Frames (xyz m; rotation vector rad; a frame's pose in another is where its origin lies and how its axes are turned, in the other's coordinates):
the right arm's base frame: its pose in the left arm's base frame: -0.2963 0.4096 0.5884 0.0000 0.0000 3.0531
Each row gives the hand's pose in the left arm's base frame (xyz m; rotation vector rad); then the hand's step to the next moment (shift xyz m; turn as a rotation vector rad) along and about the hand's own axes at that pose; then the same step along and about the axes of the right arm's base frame.
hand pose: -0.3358 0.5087 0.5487 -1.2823 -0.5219 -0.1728
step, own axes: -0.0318 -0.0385 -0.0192 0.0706 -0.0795 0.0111
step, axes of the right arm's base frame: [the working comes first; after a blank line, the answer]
step, axes of the left arm's base frame: -0.0381 -0.0344 0.0151 0.0263 -0.0012 0.1036

0.0349 0.0377 0.0151 -0.0263 -0.0011 0.1036
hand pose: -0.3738 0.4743 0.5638 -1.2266 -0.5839 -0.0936
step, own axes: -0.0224 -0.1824 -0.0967 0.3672 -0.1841 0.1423
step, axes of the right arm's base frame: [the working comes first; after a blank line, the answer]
step, axes of the left arm's base frame: -0.0513 -0.1573 0.1255 0.1909 0.1514 0.3600

0.0372 0.1612 0.1255 -0.1768 -0.1677 0.3600
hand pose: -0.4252 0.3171 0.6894 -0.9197 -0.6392 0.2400
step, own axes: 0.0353 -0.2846 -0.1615 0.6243 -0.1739 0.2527
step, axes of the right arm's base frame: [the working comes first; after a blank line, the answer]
step, axes of the left arm's base frame: 0.1054 -0.2605 0.1713 0.3280 0.3473 0.5056

-0.1280 0.2502 0.1713 -0.2960 -0.3750 0.5056
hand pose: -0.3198 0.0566 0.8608 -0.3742 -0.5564 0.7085
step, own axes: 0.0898 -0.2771 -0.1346 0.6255 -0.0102 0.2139
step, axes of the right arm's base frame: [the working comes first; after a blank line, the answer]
step, axes of the left arm's base frame: 0.2762 -0.1506 0.0632 0.2691 0.4581 0.3935

-0.2884 0.1256 0.0632 -0.2276 -0.4801 0.3935
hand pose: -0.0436 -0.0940 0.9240 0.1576 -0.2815 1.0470
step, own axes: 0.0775 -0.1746 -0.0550 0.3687 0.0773 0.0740
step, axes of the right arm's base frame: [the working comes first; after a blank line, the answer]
step, axes of the left arm's base frame: 0.1967 -0.0075 -0.0280 0.0942 0.3247 0.1818

-0.1966 -0.0099 -0.0280 -0.0651 -0.3318 0.1818
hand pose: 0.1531 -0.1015 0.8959 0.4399 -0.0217 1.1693
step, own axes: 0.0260 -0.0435 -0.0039 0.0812 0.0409 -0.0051
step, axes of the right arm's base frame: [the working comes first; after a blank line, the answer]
step, axes of the left arm's base frame: 0.0484 0.0106 -0.0113 -0.0050 0.0864 0.0282

-0.0473 -0.0148 -0.0113 0.0126 -0.0857 0.0282
